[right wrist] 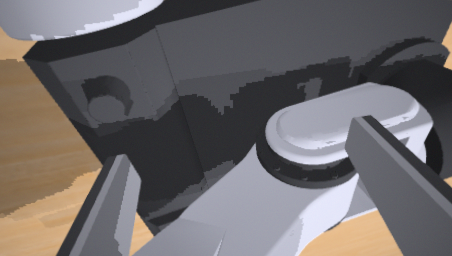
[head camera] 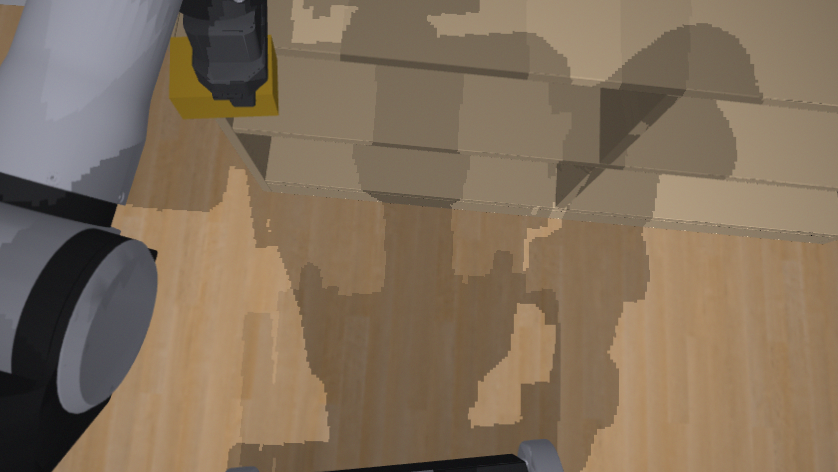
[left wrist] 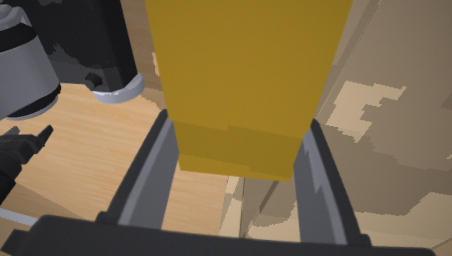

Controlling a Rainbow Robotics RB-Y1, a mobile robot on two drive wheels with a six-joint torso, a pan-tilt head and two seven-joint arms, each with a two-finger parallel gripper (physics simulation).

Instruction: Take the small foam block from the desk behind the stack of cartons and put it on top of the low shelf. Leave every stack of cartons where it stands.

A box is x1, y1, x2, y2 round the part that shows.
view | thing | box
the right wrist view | my right gripper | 56, 115, 451, 255
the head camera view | my left gripper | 179, 0, 267, 106
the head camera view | yellow foam block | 169, 35, 278, 118
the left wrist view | my left gripper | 0, 109, 435, 255
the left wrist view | yellow foam block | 145, 0, 352, 181
